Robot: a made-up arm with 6 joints. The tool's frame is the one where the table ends. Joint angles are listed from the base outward.
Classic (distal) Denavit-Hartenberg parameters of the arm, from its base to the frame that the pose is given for. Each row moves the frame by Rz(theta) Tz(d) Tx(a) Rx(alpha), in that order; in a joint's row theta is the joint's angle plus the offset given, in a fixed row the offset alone. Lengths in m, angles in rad.
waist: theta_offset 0; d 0.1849; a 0; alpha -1.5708
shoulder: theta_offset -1.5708; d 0; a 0.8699; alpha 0
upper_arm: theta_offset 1.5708; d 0.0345; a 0; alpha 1.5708
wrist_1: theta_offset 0; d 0.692; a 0; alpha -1.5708
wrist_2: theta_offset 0; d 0; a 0; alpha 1.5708
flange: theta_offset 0; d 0.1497; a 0; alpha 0
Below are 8 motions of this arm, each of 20 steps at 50 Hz.
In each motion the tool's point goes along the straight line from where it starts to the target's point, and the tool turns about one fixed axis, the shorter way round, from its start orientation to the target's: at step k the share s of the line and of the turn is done. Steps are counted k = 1, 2, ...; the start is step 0. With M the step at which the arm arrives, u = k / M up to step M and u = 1 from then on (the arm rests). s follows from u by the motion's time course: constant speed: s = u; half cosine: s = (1 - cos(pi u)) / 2; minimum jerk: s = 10 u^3 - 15 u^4 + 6 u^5.
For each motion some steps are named. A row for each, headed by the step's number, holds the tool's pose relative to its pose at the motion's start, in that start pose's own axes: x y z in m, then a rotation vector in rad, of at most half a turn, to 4 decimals.
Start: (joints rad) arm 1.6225 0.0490 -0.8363 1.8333 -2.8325 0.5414
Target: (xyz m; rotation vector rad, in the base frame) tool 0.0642 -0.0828 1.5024 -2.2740 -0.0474 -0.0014
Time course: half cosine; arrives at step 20
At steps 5, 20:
5: -0.0076 -0.0287 0.0244 -0.0058 -0.0398 -0.0390
20: -0.0520 -0.1960 0.1667 -0.0394 -0.2716 -0.2666

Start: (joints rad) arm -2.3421 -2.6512 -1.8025 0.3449 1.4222 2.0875
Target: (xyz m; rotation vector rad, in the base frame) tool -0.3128 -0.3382 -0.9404 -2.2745 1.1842 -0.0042
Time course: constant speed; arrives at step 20
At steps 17, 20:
17: 0.0464 0.1908 -0.0059 0.1991 -0.5354 -0.2388
20: 0.0546 0.2245 -0.0069 0.2342 -0.6299 -0.2810

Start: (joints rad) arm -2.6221 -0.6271 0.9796 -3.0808 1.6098 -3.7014
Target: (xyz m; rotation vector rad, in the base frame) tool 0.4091 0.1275 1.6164 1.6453 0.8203 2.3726
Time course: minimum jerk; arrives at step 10
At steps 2, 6, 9, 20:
2: -0.0007 0.0042 0.0006 -0.0081 -0.0090 -0.0016
6: -0.0081 0.0495 0.0069 -0.0950 -0.1061 -0.0191
9: -0.0118 0.0719 0.0101 -0.1381 -0.1542 -0.0278
20: -0.0119 0.0726 0.0101 -0.1392 -0.1555 -0.0280

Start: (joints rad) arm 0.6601 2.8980 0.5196 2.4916 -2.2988 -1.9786
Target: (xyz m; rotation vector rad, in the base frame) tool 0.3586 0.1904 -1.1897 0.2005 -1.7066 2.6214
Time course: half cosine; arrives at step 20
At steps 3, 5, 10, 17, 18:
3: -0.0074 -0.0214 -0.0077 -0.0236 -0.0180 0.0358
5: -0.0200 -0.0575 -0.0208 -0.0635 -0.0484 0.0961
10: -0.0683 -0.1962 -0.0710 -0.2169 -0.1654 0.3282
17: -0.1292 -0.3709 -0.1343 -0.4101 -0.3127 0.6206
18: -0.1333 -0.3827 -0.1385 -0.4231 -0.3226 0.6404

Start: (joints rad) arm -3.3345 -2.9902 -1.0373 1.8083 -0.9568 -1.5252
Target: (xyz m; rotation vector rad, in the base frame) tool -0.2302 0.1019 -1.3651 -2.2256 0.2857 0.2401
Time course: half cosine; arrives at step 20
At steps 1, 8, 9, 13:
1: 0.0016 -0.0005 0.0000 -0.0002 0.0009 -0.0044
8: 0.0910 -0.0253 0.0000 -0.0125 0.0510 -0.2446
9: 0.1112 -0.0309 0.0000 -0.0152 0.0623 -0.2986
13: 0.1916 -0.0532 -0.0001 -0.0262 0.1074 -0.5147

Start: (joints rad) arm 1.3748 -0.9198 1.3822 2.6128 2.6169 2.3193
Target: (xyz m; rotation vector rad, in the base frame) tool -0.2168 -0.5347 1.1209 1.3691 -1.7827 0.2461
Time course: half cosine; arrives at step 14
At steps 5, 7, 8, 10, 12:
5: -0.0156 -0.0050 0.0377 -0.0296 -0.0299 0.0623
7: -0.0276 -0.0088 0.0666 -0.0523 -0.0528 0.1100
8: -0.0338 -0.0108 0.0814 -0.0639 -0.0646 0.1345
10: -0.0448 -0.0143 0.1081 -0.0849 -0.0858 0.1786
12: -0.0525 -0.0168 0.1266 -0.0994 -0.1004 0.2091

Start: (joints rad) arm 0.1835 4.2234 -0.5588 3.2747 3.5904 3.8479
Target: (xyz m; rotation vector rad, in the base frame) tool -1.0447 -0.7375 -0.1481 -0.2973 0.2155 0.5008
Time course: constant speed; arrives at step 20
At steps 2, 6, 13, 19, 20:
2: -0.0419 -0.0450 0.0486 -0.0175 0.0214 -0.0270
6: -0.1258 -0.1349 0.1457 -0.0524 0.0642 -0.0811
13: -0.2725 -0.2924 0.3157 -0.1135 0.1392 -0.1757
19: -0.3982 -0.4273 0.4615 -0.1660 0.2034 -0.2568
20: -0.4192 -0.4498 0.4858 -0.1747 0.2141 -0.2703

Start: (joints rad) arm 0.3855 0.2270 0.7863 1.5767 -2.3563 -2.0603
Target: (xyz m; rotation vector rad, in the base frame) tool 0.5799 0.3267 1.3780 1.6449 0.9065 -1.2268
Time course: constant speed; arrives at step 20
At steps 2, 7, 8, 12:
2: 0.0013 -0.0126 -0.0104 0.0010 -0.0252 0.0302
7: 0.0047 -0.0439 -0.0364 0.0034 -0.0880 0.1058
8: 0.0054 -0.0502 -0.0416 0.0039 -0.1006 0.1209
12: 0.0080 -0.0753 -0.0624 0.0058 -0.1509 0.1814

